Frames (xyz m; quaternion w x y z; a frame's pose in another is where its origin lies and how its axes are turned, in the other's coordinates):
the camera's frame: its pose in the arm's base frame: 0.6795 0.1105 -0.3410 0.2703 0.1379 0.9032 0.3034
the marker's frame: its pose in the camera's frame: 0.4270 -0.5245 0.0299 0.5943 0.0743 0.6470 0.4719
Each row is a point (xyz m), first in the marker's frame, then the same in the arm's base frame.
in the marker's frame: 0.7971 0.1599 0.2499
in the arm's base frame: 0.2070 0.2396 -0.0897
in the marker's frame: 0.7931 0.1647 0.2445
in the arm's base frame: 0.2144 0.2375 -0.0927
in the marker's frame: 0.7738 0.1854 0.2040
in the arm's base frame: 0.2560 0.2145 -0.1060
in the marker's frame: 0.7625 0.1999 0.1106
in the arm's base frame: 0.3210 0.1449 -0.1055
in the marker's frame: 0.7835 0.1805 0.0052
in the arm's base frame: 0.3609 0.0484 -0.0736
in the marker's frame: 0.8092 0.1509 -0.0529
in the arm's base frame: 0.3657 -0.0145 -0.0431
